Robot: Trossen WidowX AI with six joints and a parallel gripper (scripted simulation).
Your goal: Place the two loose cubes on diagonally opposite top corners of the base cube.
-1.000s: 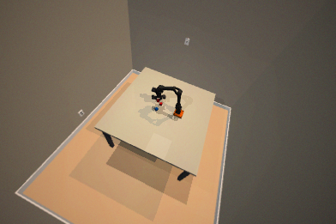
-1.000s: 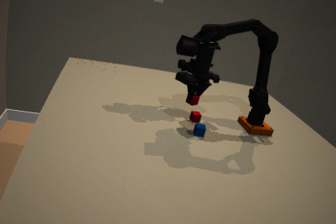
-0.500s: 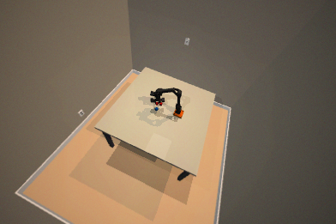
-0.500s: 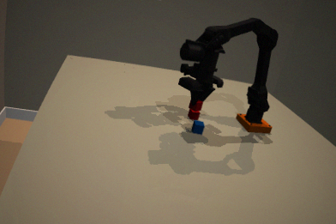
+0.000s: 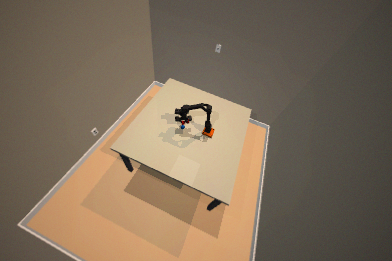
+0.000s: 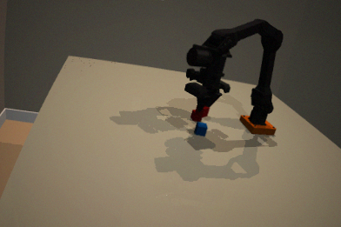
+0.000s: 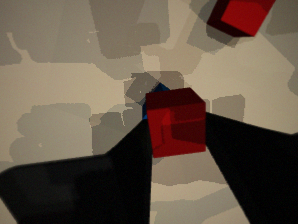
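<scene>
My gripper tip is 10 mm past the blue cube, 10 mm to the right of it and 60 mm above it.
</scene>
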